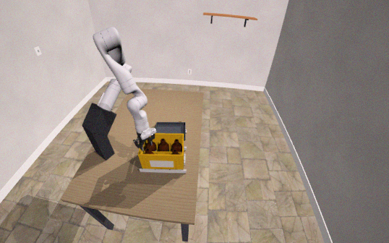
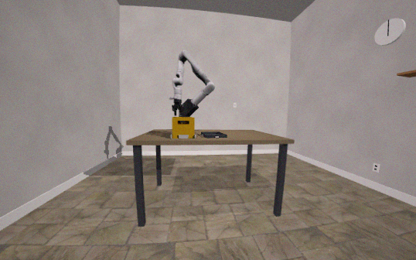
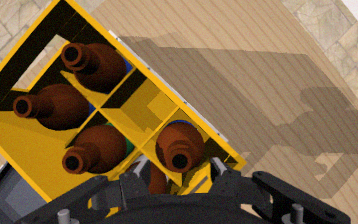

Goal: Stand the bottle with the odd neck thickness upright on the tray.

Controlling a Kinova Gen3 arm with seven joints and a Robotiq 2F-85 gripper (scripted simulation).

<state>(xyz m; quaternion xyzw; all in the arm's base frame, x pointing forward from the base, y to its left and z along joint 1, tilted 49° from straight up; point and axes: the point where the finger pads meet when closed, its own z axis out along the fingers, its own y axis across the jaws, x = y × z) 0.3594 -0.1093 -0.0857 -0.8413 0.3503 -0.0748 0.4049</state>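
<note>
The yellow crate is 80 mm ahead of my hand, 60 mm to the left of it and 120 mm below it. The rest, counted from my hand: dark grey tray: 50 mm ahead, 340 mm to the left, 190 mm below.
</note>
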